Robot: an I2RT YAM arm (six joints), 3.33 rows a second.
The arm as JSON. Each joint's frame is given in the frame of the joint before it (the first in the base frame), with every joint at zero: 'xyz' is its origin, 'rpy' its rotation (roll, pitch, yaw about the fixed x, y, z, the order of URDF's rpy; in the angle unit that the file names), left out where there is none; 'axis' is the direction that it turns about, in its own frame. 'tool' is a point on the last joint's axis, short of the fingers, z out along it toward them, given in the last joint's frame.
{
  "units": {
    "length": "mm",
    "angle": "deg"
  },
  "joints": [
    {
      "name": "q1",
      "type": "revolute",
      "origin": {
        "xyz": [
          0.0,
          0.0,
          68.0
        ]
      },
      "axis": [
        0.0,
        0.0,
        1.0
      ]
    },
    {
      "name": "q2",
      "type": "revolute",
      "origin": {
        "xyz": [
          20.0,
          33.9,
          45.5
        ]
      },
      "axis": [
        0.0,
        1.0,
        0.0
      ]
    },
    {
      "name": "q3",
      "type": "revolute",
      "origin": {
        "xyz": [
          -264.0,
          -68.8,
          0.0
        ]
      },
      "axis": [
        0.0,
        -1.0,
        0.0
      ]
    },
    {
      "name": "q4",
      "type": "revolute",
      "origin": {
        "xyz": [
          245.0,
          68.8,
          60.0
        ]
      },
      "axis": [
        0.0,
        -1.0,
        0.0
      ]
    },
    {
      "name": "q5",
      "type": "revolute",
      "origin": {
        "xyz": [
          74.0,
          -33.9,
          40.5
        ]
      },
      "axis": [
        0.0,
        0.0,
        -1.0
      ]
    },
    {
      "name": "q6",
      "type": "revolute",
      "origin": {
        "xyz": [
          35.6,
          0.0,
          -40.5
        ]
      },
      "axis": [
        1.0,
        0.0,
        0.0
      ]
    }
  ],
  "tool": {
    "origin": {
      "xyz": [
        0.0,
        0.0,
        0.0
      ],
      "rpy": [
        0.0,
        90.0,
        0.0
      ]
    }
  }
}
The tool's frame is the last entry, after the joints.
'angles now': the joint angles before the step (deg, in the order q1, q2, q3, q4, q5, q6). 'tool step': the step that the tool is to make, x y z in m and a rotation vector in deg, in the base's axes. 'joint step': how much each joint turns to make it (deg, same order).
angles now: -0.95, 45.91, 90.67, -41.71, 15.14, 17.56
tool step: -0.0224, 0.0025, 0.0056, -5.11, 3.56, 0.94
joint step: 4.32, -0.57, 4.83, -7.52, 3.20, -5.37
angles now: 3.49, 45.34, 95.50, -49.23, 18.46, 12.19
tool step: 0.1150, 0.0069, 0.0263, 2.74, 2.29, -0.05
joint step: -0.04, 20.86, 11.25, 6.53, -0.02, 3.03
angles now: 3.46, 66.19, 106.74, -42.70, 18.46, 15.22
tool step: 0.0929, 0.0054, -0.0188, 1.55, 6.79, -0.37
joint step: -0.03, 14.86, 6.26, 1.25, 0.14, 2.09
